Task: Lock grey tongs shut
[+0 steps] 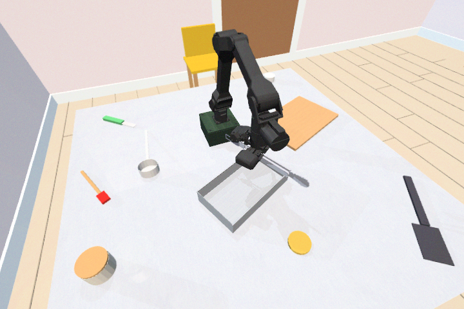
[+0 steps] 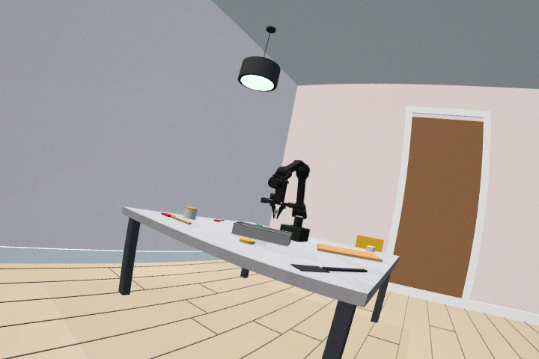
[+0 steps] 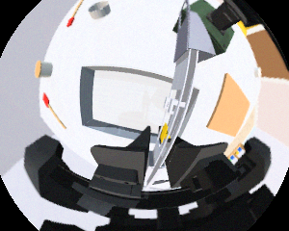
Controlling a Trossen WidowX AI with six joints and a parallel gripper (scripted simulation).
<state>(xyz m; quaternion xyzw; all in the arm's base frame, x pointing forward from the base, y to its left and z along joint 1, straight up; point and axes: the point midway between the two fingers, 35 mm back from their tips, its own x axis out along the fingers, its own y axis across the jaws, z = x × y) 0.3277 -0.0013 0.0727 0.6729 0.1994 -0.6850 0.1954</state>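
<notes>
My gripper tip is 25 cm past the wooden board, 38 cm to the right of it and 11 cm above it. From my gripper tip the other things lie so: roasting tin 1 cm ahead, 5 cm to the right, 9 cm below; then yellow disc 26 cm ahead, 2 cm to the left, 11 cm below; then black spatula 36 cm ahead, 43 cm to the left, 12 cm below.
</notes>
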